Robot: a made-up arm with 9 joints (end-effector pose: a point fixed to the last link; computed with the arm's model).
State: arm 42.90 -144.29 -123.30 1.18 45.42 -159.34 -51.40 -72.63 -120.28
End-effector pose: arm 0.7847 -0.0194 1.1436 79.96 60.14 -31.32
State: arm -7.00 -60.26 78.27 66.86 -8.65 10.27 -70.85 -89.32 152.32
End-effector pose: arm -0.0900 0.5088 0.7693 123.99 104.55 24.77
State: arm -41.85 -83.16 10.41 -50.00 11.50 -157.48 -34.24 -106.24 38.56
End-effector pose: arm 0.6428 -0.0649 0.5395 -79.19 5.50 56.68
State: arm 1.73 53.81 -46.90 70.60 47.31 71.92 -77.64 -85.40 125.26
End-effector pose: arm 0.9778 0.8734 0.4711 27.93 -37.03 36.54
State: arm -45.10 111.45 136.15 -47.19 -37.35 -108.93 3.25 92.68 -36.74
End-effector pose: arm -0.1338 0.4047 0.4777 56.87 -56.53 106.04
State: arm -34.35 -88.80 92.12 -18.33 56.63 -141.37 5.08 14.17 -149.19
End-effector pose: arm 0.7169 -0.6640 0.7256 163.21 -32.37 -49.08
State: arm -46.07 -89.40 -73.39 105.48 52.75 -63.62 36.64 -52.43 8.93
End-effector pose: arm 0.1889 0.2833 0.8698 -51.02 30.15 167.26
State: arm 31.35 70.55 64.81 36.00 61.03 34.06 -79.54 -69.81 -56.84
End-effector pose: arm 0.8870 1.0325 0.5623 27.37 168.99 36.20
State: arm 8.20 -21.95 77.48 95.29 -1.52 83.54 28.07 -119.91 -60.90
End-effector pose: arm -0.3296 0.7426 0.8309 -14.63 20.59 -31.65
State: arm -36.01 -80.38 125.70 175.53 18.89 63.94 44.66 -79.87 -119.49
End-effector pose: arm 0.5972 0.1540 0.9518 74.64 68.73 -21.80
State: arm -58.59 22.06 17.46 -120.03 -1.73 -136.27 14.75 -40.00 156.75
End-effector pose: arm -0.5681 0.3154 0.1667 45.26 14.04 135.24
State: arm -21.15 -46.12 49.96 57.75 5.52 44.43 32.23 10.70 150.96
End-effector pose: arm -0.5768 0.1011 0.6563 -116.05 -13.94 -53.01
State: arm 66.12 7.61 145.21 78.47 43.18 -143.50 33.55 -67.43 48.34
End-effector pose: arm -0.8064 0.3650 1.0626 -50.50 -34.34 -61.47
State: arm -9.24 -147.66 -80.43 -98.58 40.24 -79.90 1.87 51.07 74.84
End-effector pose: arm 0.1858 -0.2607 0.4250 72.36 0.86 87.55
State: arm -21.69 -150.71 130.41 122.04 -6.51 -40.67 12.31 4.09 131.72
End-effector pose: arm 0.8987 -0.1887 0.5338 105.17 -90.88 -74.29
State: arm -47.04 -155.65 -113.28 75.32 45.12 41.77 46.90 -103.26 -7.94
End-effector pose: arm -0.0709 -0.3072 0.6450 96.78 33.83 25.86
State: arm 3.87 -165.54 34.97 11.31 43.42 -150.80 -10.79 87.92 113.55
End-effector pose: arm 0.1627 0.4430 -0.1595 -28.98 -78.74 -81.63
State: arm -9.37 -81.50 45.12 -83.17 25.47 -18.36 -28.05 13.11 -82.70
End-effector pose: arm -0.3034 0.5789 0.3198 25.22 58.06 45.63
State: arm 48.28 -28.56 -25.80 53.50 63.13 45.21 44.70 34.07 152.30
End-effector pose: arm -0.3739 0.5800 0.6032 -24.99 -27.93 -89.57
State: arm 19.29 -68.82 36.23 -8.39 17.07 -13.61 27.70 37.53 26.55
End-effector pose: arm -0.4543 0.1337 0.4375 -5.57 3.45 89.31
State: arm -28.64 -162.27 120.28 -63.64 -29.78 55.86 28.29 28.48 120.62
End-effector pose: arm 0.9329 -0.5163 0.3505 6.61 -136.65 10.39
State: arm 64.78 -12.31 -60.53 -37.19 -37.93 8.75 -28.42 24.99 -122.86
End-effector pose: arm -0.0178 0.7088 1.3669 20.97 -134.88 57.69
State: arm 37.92 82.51 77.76 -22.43 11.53 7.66 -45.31 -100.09 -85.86
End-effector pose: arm 0.7685 0.7302 0.2943 38.25 138.38 -66.70
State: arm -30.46 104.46 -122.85 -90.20 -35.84 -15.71 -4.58 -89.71 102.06
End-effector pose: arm 0.6320 0.2976 1.1163 160.46 -72.45 24.31
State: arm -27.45 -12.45 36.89 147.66 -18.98 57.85 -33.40 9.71 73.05
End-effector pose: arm -0.0052 0.0479 0.8463 -53.81 66.45 65.86
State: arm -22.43 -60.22 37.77 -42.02 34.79 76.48 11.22 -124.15 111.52
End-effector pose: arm -0.0211 0.0491 -0.5005 -56.92 51.21 92.27
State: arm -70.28 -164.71 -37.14 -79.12 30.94 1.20 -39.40 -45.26 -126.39
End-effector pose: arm -0.1733 0.5570 0.9858 43.05 94.47 42.46
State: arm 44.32 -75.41 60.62 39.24 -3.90 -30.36 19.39 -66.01 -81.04
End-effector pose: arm -0.0287 -0.1191 0.4926 102.06 33.07 109.54
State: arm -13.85 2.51 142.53 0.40 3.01 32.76 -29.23 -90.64 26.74
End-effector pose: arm -0.2324 0.8379 0.1729 133.25 -50.23 16.48
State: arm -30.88 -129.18 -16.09 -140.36 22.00 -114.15 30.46 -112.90 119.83
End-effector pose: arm -0.1566 -0.5919 0.5192 -62.22 72.15 -92.04
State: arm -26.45 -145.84 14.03 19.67 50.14 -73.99 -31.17 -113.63 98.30
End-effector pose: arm 0.1107 0.4170 0.5528 -85.78 -101.29 49.08
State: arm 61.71 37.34 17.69 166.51 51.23 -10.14 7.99 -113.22 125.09
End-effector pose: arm 0.2022 0.1393 0.4447 -27.51 42.48 -53.23
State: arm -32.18 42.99 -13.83 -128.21 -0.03 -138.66 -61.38 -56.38 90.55
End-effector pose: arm -0.0133 0.7481 0.2845 66.03 -45.20 131.31
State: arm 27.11 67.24 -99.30 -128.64 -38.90 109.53 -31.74 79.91 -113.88
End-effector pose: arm -0.2507 0.6111 1.1524 -127.14 -80.57 -87.71
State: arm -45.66 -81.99 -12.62 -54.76 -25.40 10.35 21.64 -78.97 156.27
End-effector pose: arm -0.4190 0.1454 -0.1047 7.06 58.57 -161.06
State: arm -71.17 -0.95 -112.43 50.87 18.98 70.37 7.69 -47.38 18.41
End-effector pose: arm 0.1513 0.3623 -0.2167 6.07 -106.17 -13.11
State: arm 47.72 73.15 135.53 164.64 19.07 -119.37 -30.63 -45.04 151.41
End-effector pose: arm 0.9383 0.8436 1.0006 131.54 12.61 -51.23
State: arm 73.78 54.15 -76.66 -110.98 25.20 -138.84 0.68 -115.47 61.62
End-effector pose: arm 0.1548 0.8783 0.7276 -82.54 -52.05 121.96
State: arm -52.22 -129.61 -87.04 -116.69 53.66 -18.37 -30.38 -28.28 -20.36
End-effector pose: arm 0.4154 0.2682 1.1625 30.08 99.37 2.32
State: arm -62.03 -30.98 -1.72 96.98 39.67 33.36 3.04 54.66 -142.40
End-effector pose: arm -0.2632 0.1430 0.8108 -100.34 -113.46 -5.39
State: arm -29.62 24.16 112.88 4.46 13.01 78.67 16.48 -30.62 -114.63
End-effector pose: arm -0.1726 0.9154 -0.4980 -2.23 68.04 -26.03
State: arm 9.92 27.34 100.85 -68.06 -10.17 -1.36 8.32 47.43 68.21
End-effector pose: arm -0.1318 1.0307 0.3608 -80.09 96.51 -14.02
